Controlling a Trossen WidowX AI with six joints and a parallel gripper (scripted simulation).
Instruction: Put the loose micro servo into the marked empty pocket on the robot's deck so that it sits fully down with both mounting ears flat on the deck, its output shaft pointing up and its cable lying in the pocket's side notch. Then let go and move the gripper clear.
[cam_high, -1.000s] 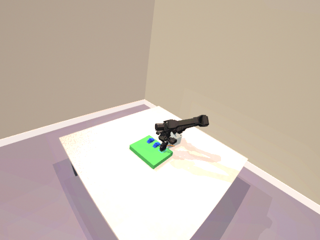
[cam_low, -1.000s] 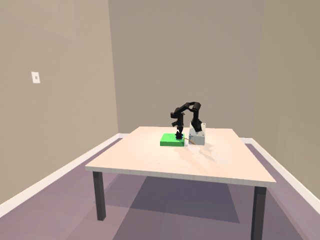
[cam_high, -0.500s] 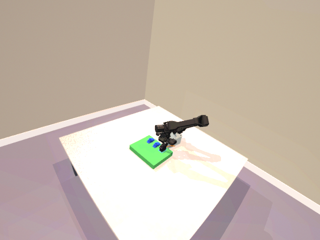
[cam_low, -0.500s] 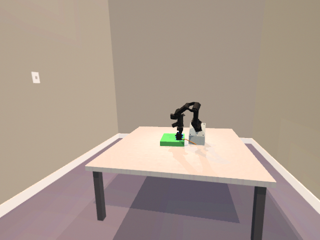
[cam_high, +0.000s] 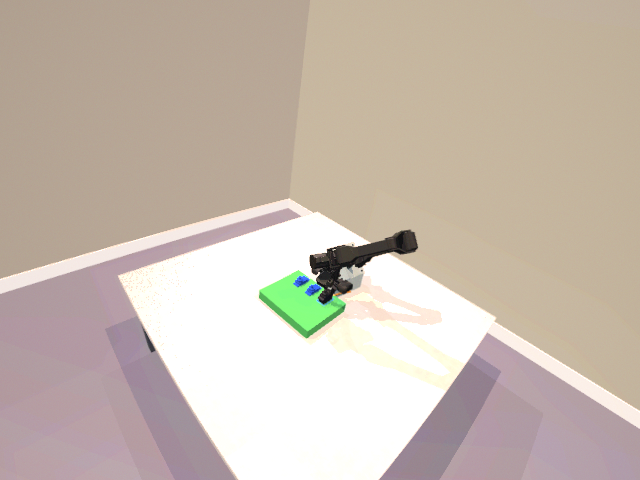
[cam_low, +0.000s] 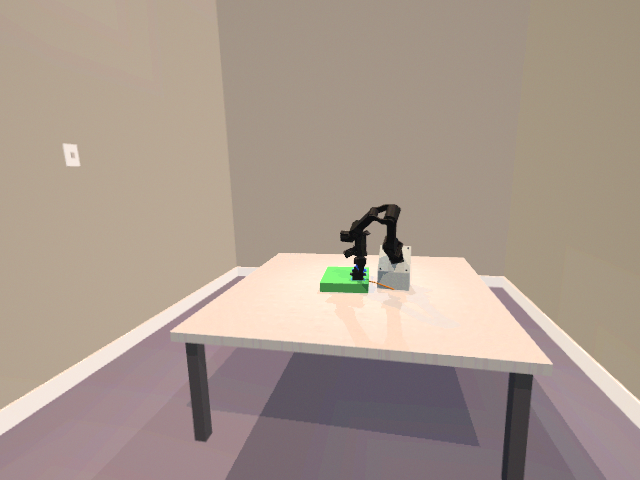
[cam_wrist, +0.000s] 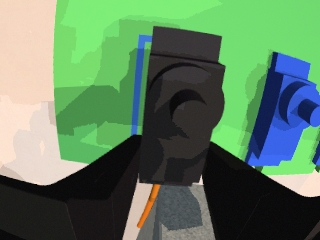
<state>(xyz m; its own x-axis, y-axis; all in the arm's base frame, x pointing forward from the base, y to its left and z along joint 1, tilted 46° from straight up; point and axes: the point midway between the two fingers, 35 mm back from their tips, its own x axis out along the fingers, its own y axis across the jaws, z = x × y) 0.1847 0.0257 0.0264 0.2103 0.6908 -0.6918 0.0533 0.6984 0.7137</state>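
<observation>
Now: the green deck 12 cm ahead of my gripper tip, 8 cm to the right of it and 5 cm below it.
</observation>
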